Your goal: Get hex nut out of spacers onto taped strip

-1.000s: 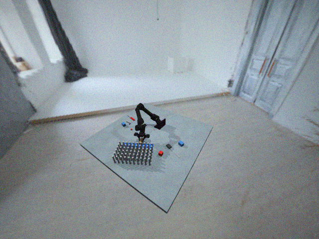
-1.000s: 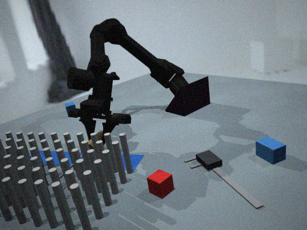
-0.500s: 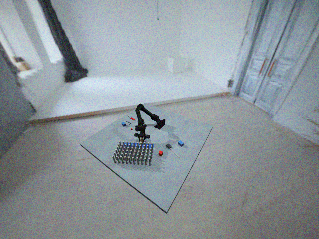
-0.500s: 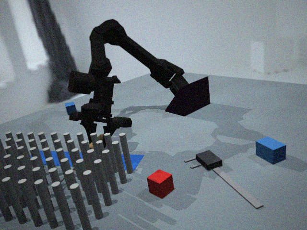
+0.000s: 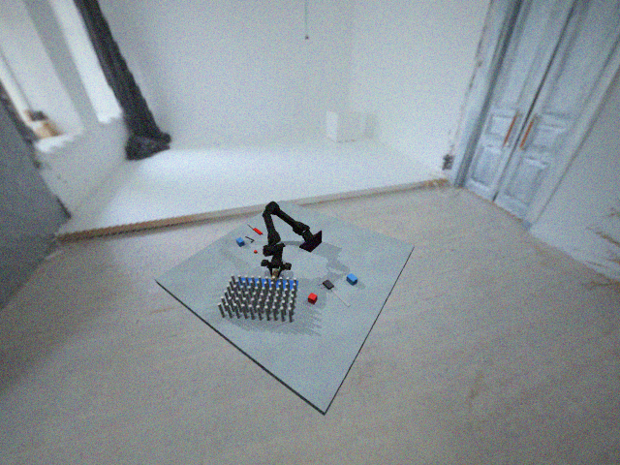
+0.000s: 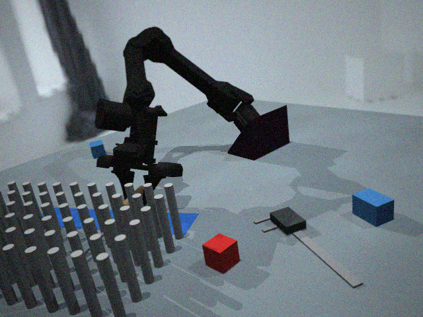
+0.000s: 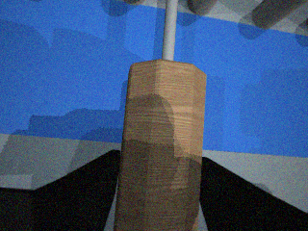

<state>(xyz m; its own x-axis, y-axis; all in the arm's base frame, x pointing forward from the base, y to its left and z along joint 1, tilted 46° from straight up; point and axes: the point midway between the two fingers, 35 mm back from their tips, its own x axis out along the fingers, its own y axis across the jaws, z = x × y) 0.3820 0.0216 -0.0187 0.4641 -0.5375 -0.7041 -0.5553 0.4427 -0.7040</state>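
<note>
Right now my gripper tip is 60 mm short of the blue taped strip, 10 mm to the left of it and 10 mm above it. Round my gripper tip: red-handled tool (540 mm to the right, 280 mm behind, 10 mm below); L-shaped piece (440 mm to the right, 170 mm behind, 10 mm below); small red cube (300 mm to the right, 90 mm behind).
</note>
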